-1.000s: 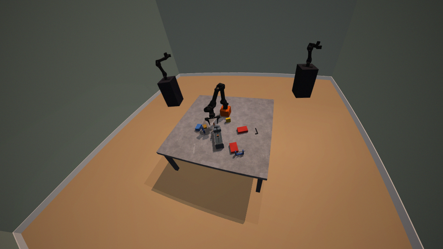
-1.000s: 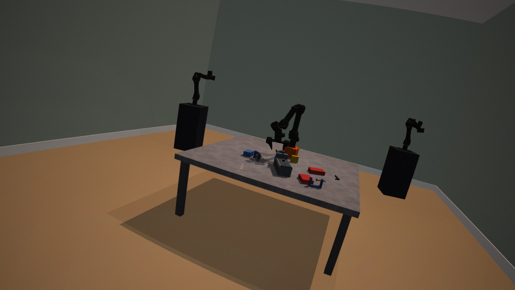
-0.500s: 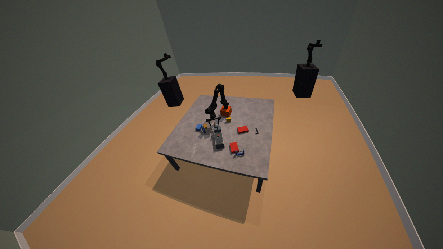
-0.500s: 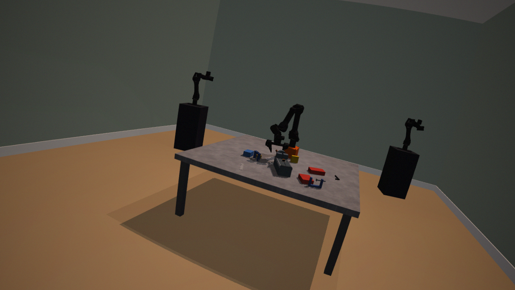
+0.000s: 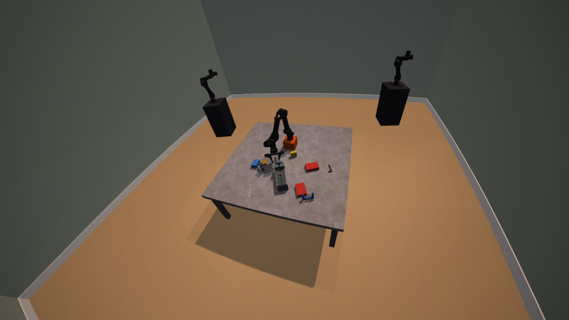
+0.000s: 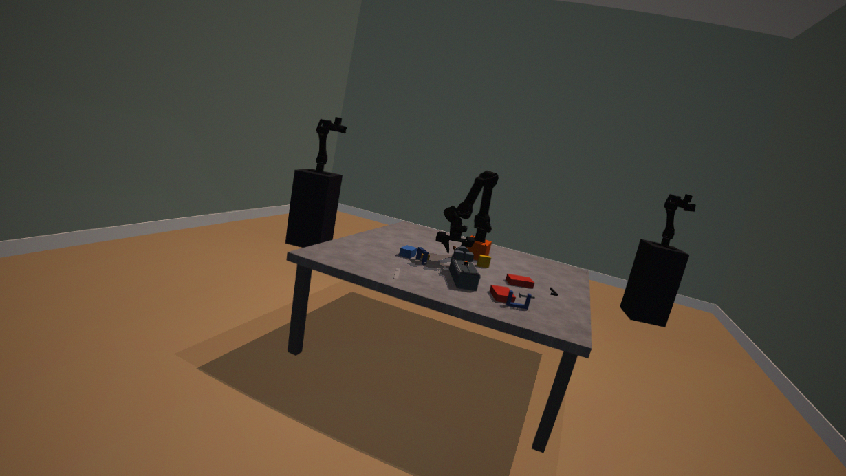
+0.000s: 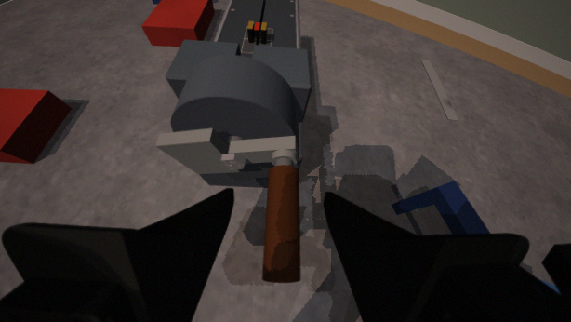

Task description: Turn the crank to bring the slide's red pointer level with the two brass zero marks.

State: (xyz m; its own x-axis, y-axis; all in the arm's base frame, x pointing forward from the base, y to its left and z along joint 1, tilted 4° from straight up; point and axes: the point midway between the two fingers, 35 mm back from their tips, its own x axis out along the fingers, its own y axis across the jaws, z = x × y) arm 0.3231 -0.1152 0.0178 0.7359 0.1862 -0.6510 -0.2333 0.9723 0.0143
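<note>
My gripper tip is 20 mm past the brown crank handle and 20 mm below it. Round my gripper tip: yellow cube: 170 mm behind, 150 mm to the left, 40 mm below; red pointer: 150 mm ahead, 70 mm to the left, 10 mm above; blue block: 50 mm behind, 230 mm to the right, 50 mm below.
</note>
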